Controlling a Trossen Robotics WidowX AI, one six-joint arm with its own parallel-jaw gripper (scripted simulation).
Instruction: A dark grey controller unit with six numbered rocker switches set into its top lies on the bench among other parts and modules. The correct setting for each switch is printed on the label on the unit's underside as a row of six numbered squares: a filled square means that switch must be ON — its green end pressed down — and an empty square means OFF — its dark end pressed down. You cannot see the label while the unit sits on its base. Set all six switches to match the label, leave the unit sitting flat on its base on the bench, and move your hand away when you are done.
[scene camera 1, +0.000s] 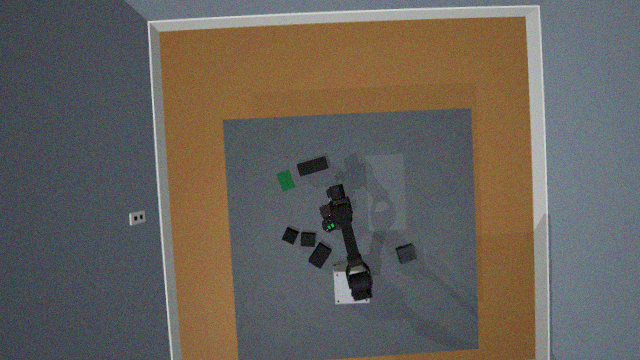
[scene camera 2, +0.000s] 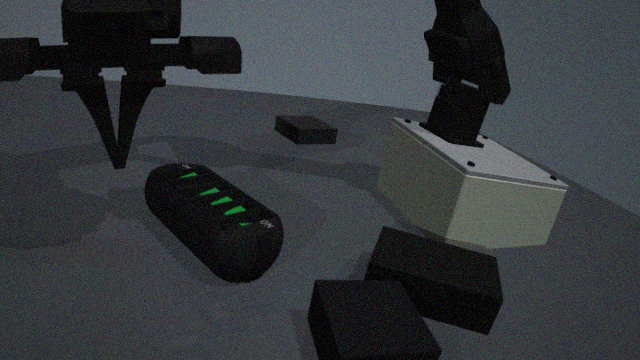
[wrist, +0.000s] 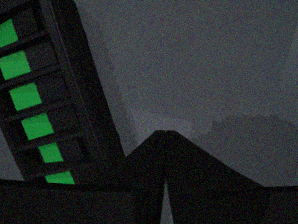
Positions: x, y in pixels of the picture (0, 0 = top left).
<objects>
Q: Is my gripper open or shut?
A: Shut.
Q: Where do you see my gripper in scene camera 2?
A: At 119, 167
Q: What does my gripper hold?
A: Nothing.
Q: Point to my gripper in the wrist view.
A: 164, 140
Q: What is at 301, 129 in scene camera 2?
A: A flat dark module.
</objects>
